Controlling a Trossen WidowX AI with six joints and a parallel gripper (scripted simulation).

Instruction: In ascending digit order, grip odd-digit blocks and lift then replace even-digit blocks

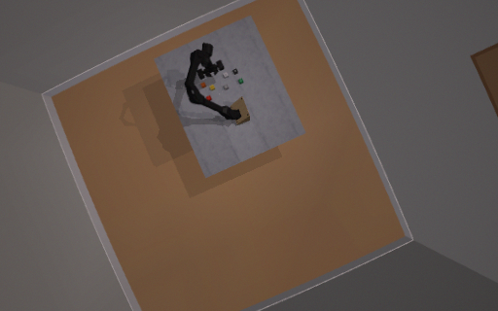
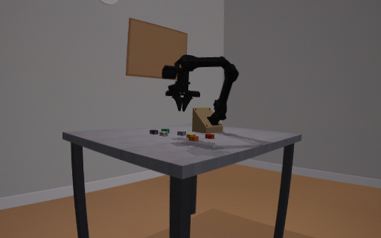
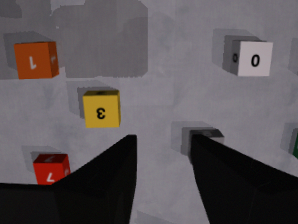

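My gripper tip is 3 cm short of the black block, 18 cm to the left of it and 12 cm above it. From my gripper tip the other things lie so: yellow block: 2 cm behind, 5 cm to the left, 12 cm below; then white block: 3 cm ahead, 9 cm to the right, 12 cm below; then grey block: 6 cm behind, 6 cm to the right, 12 cm below.
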